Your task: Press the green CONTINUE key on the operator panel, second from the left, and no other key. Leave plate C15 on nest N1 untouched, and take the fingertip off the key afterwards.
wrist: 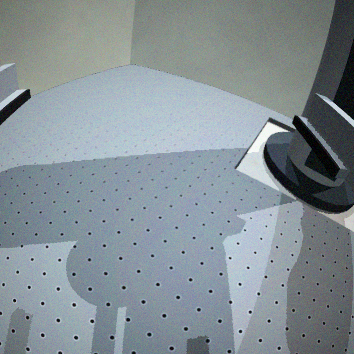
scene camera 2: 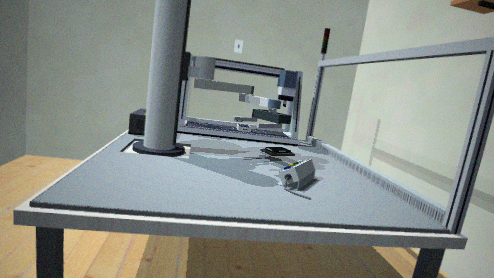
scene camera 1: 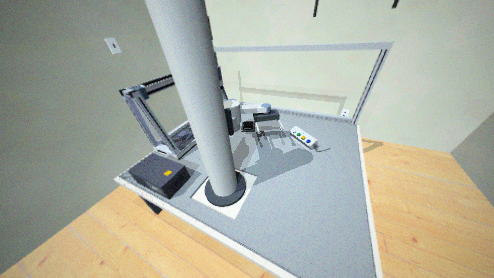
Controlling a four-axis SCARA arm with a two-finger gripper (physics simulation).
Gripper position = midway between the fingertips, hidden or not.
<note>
The gripper [wrist: 162, 80] holds nothing. Further things: a button box [scene camera 2: 295, 177] and a black box [scene camera 1: 151, 169].
</note>
